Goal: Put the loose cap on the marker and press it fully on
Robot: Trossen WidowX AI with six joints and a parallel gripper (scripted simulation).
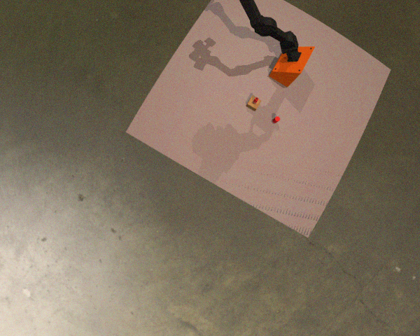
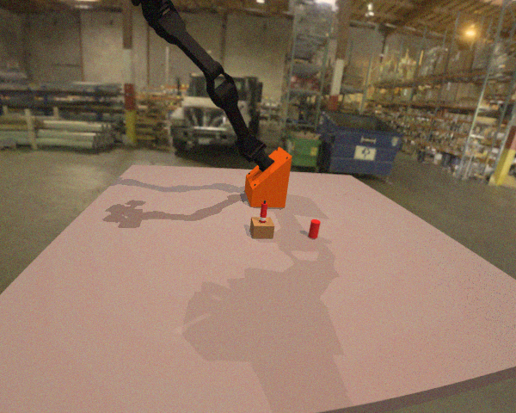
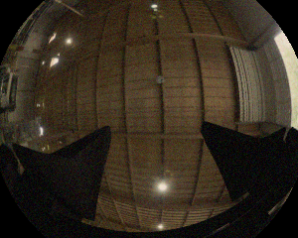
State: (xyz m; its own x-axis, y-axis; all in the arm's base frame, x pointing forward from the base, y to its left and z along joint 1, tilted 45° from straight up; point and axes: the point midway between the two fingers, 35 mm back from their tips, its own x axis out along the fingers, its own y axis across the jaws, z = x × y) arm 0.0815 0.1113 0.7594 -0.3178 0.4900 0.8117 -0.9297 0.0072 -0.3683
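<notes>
Right now the red cap is 300 mm ahead of my gripper tip, 550 mm to the left of it and 760 mm below it. From my gripper tip the other things lie so: holder block (270 mm ahead, 380 mm to the left, 770 mm below).
</notes>
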